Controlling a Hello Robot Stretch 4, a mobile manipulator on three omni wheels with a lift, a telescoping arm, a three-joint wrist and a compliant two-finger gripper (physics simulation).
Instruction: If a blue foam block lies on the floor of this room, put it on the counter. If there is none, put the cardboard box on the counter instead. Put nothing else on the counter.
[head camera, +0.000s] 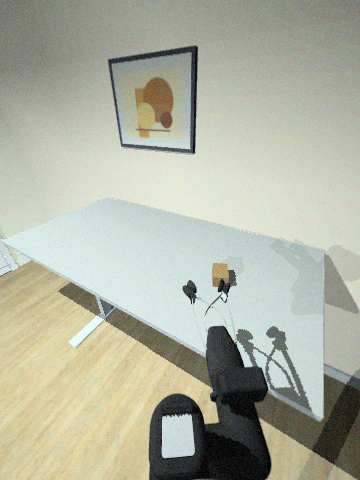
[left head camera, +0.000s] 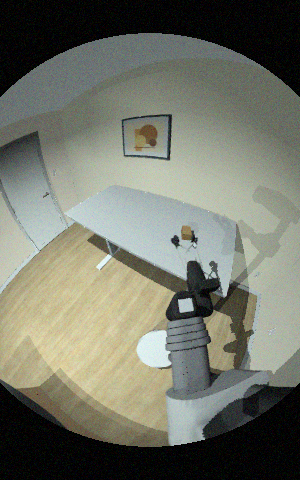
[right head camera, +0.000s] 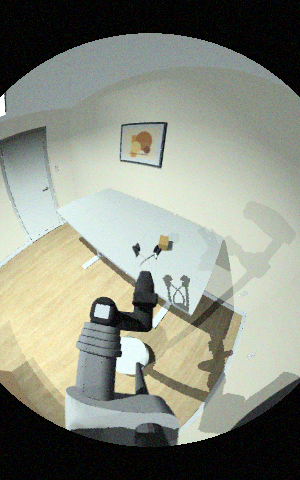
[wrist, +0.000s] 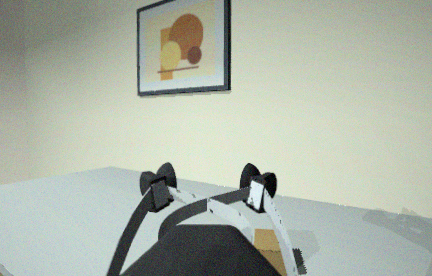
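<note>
A small cardboard box (head camera: 220, 274) (left head camera: 186, 232) (right head camera: 163, 242) (wrist: 268, 241) sits on the white table, toward its right part. My gripper (head camera: 206, 289) (left head camera: 184, 240) (right head camera: 147, 249) (wrist: 208, 178) is open, with its fingers apart and empty, above the table. In the head camera view the right fingertip overlaps the lower edge of the box; in the wrist view the box shows low at the right, partly hidden behind the right finger and the gripper body. No blue foam block and no counter show in these views.
The white table (head camera: 150, 250) (left head camera: 135, 215) (right head camera: 107, 215) (wrist: 60, 210) stands against the wall, below a framed picture (head camera: 155, 100) (wrist: 184, 47). A grey door (left head camera: 25, 185) (right head camera: 27, 180) is at the left. A round white object (left head camera: 152, 349) (right head camera: 132, 356) is on the floor near my arm.
</note>
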